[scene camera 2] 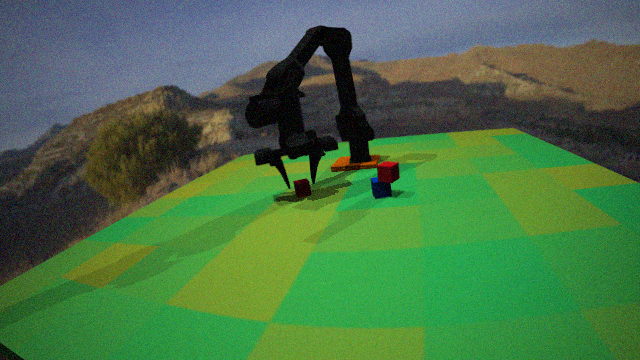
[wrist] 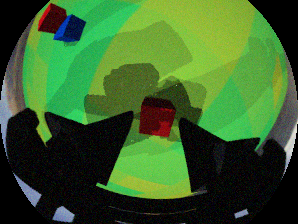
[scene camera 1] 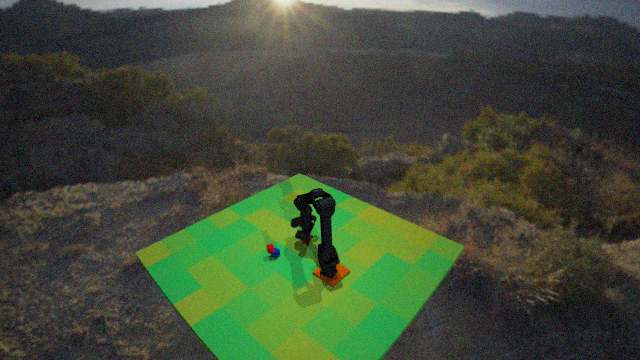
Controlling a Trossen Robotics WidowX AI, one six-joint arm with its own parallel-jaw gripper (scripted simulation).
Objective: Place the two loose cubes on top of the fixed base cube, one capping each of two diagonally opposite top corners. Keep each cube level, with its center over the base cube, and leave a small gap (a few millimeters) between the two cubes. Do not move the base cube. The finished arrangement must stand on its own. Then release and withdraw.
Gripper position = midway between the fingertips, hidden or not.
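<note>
Gripper (scene camera 2: 301, 186) open, holding nothing. My gripper again (wrist: 156, 118). Red cube (wrist: 157, 115) in sight.
</note>
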